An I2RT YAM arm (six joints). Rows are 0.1 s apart.
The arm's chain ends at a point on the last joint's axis. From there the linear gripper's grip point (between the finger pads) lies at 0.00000 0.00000 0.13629 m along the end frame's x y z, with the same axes.
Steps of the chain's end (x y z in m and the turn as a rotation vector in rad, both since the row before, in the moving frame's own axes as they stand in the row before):
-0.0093, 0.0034, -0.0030, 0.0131, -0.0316, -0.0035
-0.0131, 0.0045, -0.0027, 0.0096, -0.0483, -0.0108
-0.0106, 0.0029, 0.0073, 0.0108, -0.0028, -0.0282
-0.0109, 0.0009, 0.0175, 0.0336, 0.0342, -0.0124
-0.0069, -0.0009, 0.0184, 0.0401, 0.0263, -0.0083
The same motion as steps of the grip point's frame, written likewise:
-0.0136, 0.0016, -0.0031, 0.0131, -0.0316, -0.0035
-0.0197, 0.0032, -0.0029, 0.0096, -0.0483, -0.0108
-0.0110, 0.0014, 0.0073, 0.0108, -0.0028, -0.0282
-0.0063, -0.0037, 0.0173, 0.0336, 0.0342, -0.0124
-0.0033, -0.0064, 0.0182, 0.0401, 0.0263, -0.0083

